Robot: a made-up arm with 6 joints.
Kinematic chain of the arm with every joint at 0, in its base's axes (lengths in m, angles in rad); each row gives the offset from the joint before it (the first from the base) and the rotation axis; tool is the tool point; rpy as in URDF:
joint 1: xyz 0 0 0.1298 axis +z
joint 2: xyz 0 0 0 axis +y
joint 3: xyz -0.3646 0 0.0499 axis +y
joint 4: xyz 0.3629 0 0.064 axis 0.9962 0 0.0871
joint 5: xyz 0 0 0 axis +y
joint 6: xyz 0.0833 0 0.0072 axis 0.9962 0 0.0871
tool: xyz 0 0 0 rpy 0 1.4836 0
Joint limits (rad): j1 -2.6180..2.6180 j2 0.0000..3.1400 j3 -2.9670..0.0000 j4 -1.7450..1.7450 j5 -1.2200..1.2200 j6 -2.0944..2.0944
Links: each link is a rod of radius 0.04 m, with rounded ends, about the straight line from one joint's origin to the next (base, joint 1, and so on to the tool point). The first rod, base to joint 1, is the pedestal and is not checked.
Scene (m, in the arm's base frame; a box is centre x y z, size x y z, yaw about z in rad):
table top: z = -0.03
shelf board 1: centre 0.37 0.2 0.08 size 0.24 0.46 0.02 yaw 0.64
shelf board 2: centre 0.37 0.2 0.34 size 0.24 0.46 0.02 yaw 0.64
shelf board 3: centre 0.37 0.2 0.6 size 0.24 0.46 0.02 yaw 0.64
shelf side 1: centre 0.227 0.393 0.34 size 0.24 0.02 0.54 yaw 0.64
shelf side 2: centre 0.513 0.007 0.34 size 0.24 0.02 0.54 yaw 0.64
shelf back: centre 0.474 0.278 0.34 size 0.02 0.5 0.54 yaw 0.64
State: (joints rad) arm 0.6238 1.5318 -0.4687 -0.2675 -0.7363 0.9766
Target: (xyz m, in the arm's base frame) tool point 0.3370 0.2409 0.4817
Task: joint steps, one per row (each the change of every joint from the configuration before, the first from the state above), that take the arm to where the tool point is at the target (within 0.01 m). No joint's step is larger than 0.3 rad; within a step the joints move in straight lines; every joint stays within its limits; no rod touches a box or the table.
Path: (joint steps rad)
1: -0.0040 -0.2362 0.1562 -0.0231 0.0709 0.0000
2: -0.0041 -0.2362 0.1563 -0.0232 0.0709 0.0000
3: -0.0040 -0.2361 0.1562 -0.0231 0.0709 0.0000
4: -0.0446 -0.0424 -0.2983 0.0513 -0.1595 0.0000
5: -0.0446 -0.0424 -0.2983 0.0513 -0.1596 0.0000
6: 0.0214 0.2125 -0.1503 -0.0029 0.0210 0.0000
7: 0.0213 0.2126 -0.1503 -0.0030 0.0211 0.0000
8: 0.0213 0.2126 -0.1503 -0.0029 0.0210 0.0000

